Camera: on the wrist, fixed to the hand. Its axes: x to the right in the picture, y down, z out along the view.
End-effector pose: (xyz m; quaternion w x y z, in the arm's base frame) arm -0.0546 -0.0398 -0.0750 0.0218 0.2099 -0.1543 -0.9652
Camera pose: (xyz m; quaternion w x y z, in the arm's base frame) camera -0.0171 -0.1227 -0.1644 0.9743 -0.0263 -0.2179 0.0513
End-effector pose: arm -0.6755 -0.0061 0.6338 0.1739 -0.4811 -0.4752 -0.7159
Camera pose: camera -0.7058 -0.1276 0.6586 0.7782 -0.3749 0.4903 0.1158
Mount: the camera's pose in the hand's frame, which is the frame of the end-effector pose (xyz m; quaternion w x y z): 0.0103 0.0506 -0.1167 0.0002 -0.0132 -0.1310 -0.9913
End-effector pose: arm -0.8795 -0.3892 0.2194 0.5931 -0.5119 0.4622 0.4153
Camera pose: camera -0.9404 -0.4981 0.1924 0.4656 -0.4117 -0.5906 -0.5147
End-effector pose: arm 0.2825 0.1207 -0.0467 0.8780 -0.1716 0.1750 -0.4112
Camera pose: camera 0.2699 0.1248 -0.1736 0.3868 0.2390 0.2797 0.8456
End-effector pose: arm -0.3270 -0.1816 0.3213 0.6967 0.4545 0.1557 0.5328
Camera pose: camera -0.4353 -0.1170 0.3017 0.5547 -0.0936 0.3523 -0.7480
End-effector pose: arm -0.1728 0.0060 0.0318 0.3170 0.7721 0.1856 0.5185
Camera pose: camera -0.2781 0.0101 0.1038 0.5486 -0.1201 0.7171 -0.4128
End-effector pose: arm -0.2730 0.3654 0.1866 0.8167 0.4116 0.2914 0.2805
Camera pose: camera -0.3596 0.4575 0.1690 0.3218 -0.2628 0.2974 -0.8596
